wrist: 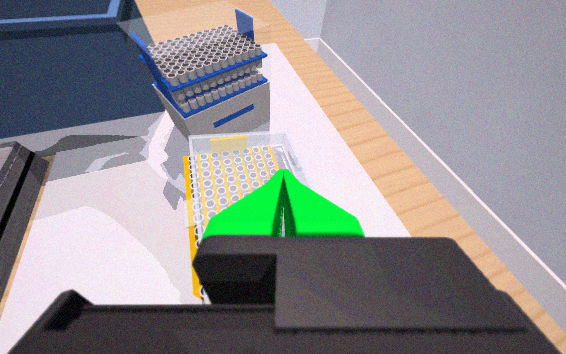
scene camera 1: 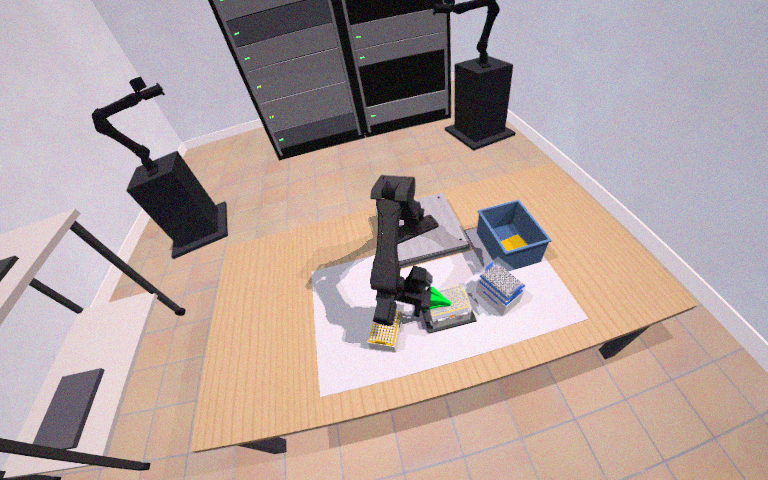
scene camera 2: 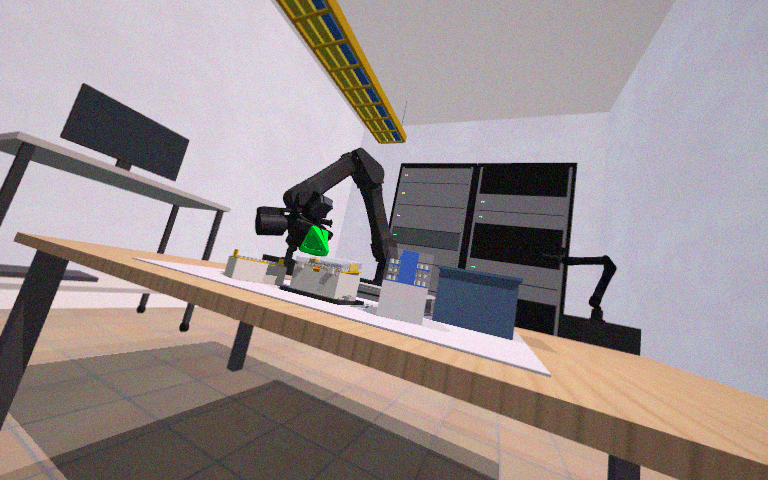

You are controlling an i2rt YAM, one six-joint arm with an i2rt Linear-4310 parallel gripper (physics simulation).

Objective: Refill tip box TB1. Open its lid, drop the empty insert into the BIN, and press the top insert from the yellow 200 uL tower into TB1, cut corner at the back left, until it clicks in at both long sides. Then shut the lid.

Labels:
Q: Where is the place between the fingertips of my gripper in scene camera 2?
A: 326,253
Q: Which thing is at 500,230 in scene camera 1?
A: A blue bin.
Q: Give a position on a clear lid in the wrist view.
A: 226,167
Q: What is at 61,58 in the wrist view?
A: A blue bin.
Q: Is my gripper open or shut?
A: Shut.

